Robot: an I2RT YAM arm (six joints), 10 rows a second.
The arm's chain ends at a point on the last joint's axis. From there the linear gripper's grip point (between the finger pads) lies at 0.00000 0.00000 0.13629 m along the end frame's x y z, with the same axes.
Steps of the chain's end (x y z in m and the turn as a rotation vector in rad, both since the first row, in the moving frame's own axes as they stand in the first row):
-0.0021, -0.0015, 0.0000, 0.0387, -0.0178, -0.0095
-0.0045, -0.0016, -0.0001, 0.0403, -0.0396, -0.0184
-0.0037, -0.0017, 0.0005, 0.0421, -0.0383, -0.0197
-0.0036, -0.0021, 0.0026, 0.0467, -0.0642, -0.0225
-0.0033, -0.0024, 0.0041, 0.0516, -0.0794, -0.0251
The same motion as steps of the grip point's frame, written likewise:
-0.0046, -0.0068, -0.0001, 0.0387, -0.0178, -0.0095
-0.0099, -0.0070, -0.0003, 0.0403, -0.0396, -0.0184
-0.0090, -0.0074, 0.0003, 0.0421, -0.0383, -0.0197
-0.0124, -0.0084, 0.0022, 0.0467, -0.0642, -0.0225
-0.0142, -0.0093, 0.0035, 0.0516, -0.0794, -0.0251

